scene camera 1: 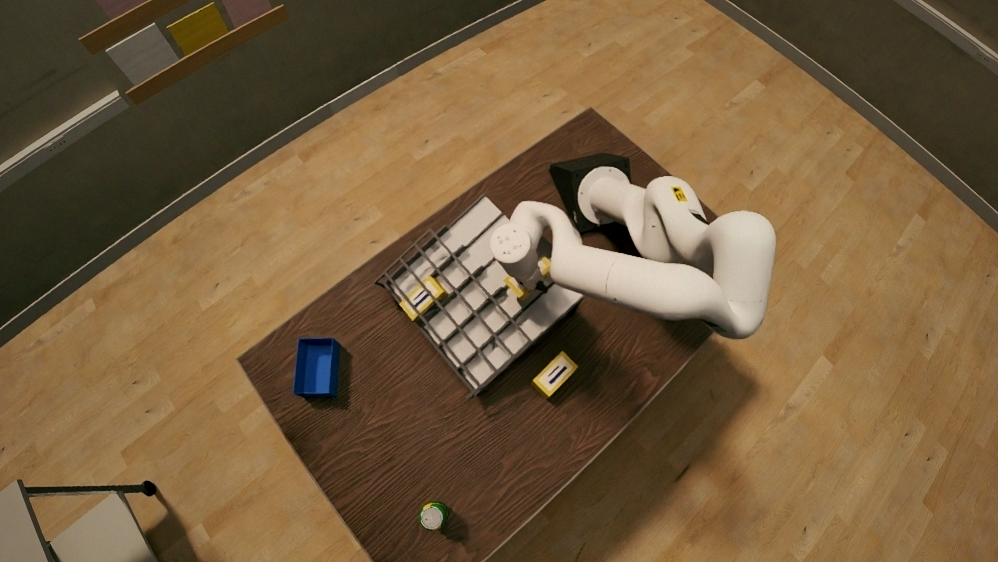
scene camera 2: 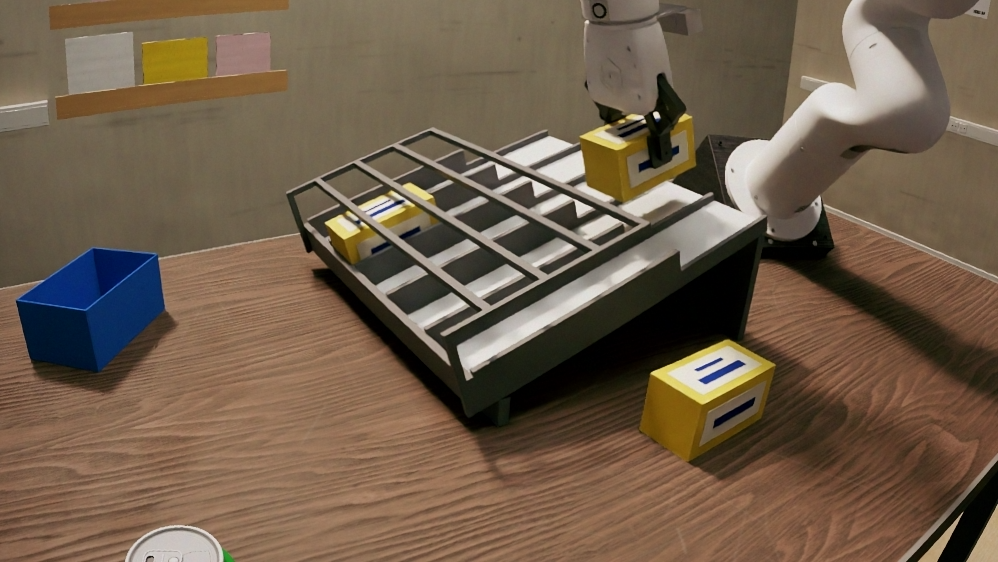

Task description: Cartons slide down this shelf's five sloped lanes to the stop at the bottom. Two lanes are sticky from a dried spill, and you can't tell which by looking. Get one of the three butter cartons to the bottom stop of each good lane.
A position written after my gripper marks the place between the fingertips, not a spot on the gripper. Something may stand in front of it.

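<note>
Looking through scene camera 2, I find my gripper point(scene camera 2: 639, 156) and a butter carton point(scene camera 2: 616, 161). There is a butter carton point(scene camera 2: 402, 218) in the scene too, and also a butter carton point(scene camera 2: 692, 405).
</note>
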